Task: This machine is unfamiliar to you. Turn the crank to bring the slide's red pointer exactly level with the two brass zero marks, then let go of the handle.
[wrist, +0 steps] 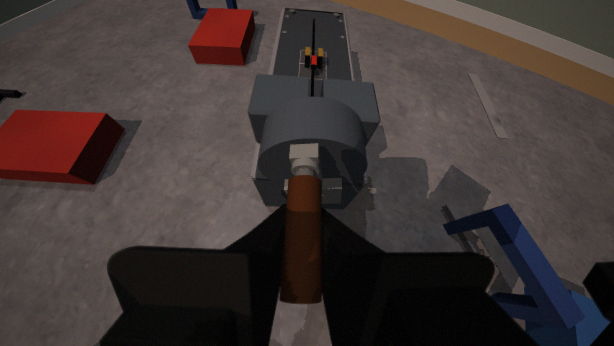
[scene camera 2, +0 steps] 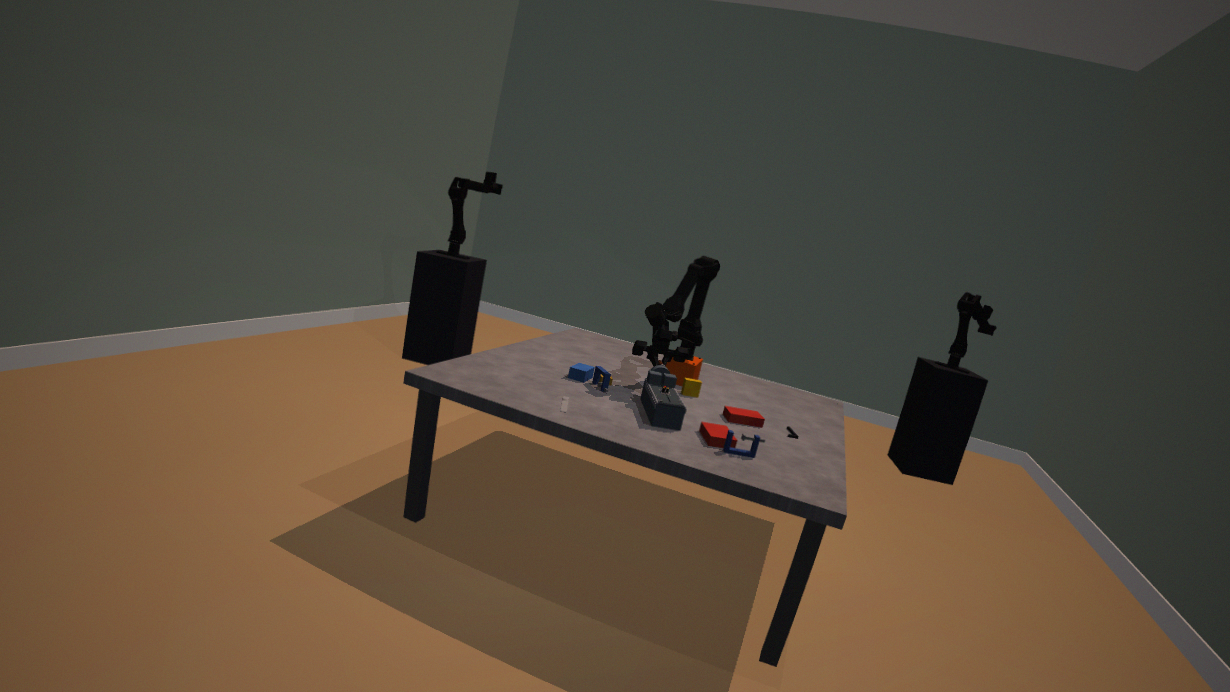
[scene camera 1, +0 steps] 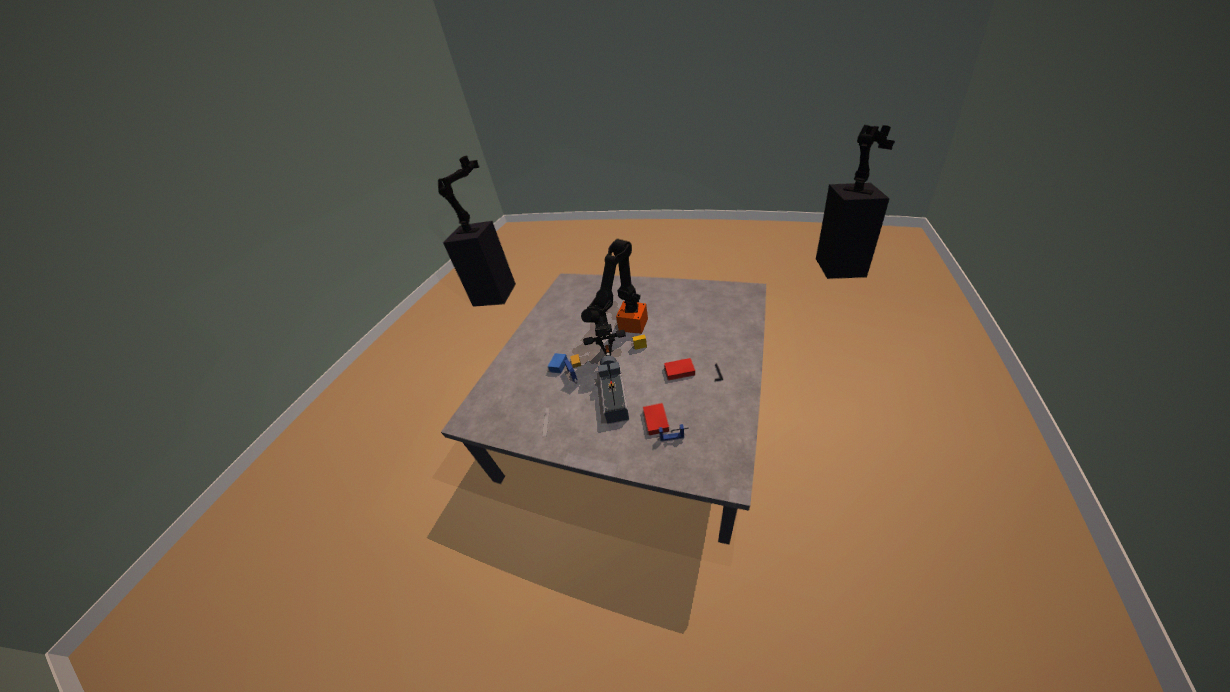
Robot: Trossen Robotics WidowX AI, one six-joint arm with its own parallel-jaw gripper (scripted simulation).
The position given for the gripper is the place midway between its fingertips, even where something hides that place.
In view: the gripper (scene camera 2: 659, 372), a brown crank handle (wrist: 301, 272), a blue clamp (wrist: 550, 303) and a red block (wrist: 219, 39).
The gripper also shows in the wrist view (wrist: 300, 211).
